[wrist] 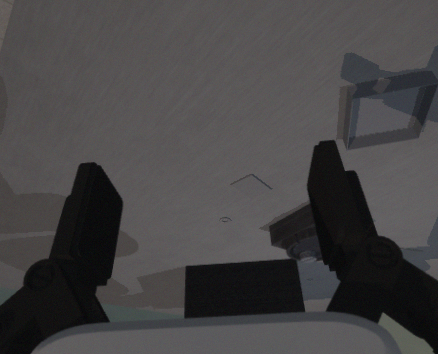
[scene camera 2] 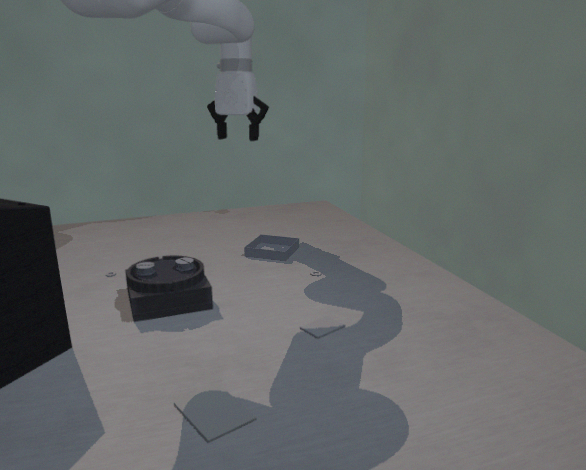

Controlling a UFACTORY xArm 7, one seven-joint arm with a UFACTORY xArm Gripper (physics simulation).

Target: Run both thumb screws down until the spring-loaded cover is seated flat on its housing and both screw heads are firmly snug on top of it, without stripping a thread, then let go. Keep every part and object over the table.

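Frame: origin at the arm's base, x ahead, y left, z up, level; centimetres.
Seen in the pictures: gripper, between the fingertips: [wrist: 208, 172] [scene camera 2: 237, 139].
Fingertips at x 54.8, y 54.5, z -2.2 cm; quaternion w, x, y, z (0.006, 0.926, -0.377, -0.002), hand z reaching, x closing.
Observation:
Pixels of each thing's middle, then the offset from my fingertips to it.
- housing, middle of its body: [scene camera 2: 166, 284] [wrist: 317, 235] dx -22.1, dy -43.6, dz -17.8 cm
- round dark cover, middle of its body: [scene camera 2: 166, 275] [wrist: 319, 242] dx -22.1, dy -43.6, dz -16.3 cm
- left screw, middle of its body: [scene camera 2: 146, 275] [wrist: 306, 251] dx -25.3, dy -43.8, dz -15.7 cm
- right screw, middle of its body: [scene camera 2: 185, 270] dx -18.9, dy -43.4, dz -15.8 cm
- shallow grey tray, middle of its body: [wrist: 385, 114] [scene camera 2: 272, 247] dx +1.2, dy -26.1, dz -19.6 cm
The housing [scene camera 2: 171, 300] [wrist: 291, 227] is a dark square block on the table. A round dark cover [scene camera 2: 165, 276] lies on it. Two light grey thumb screws stand on the cover, a left screw [scene camera 2: 145, 268] and a right screw [scene camera 2: 184, 264]; whether the cover is flat and the heads are snug cannot be told. In the wrist view the housing is partly hidden behind the right finger. My gripper [scene camera 2: 238, 132] [wrist: 208, 172] is open and empty, high above the table, up and to the right of the housing in the scene view.
A shallow grey tray [scene camera 2: 266, 254] [wrist: 385, 140] sits behind and right of the housing. A large black box [scene camera 2: 30, 290] [wrist: 242, 290] stands at the scene view's left. Small rings [scene camera 2: 111, 274] [scene camera 2: 315, 273] and thin angled outlines [scene camera 2: 231, 430] [scene camera 2: 331, 331] lie on the table. Walls rise beyond the table.

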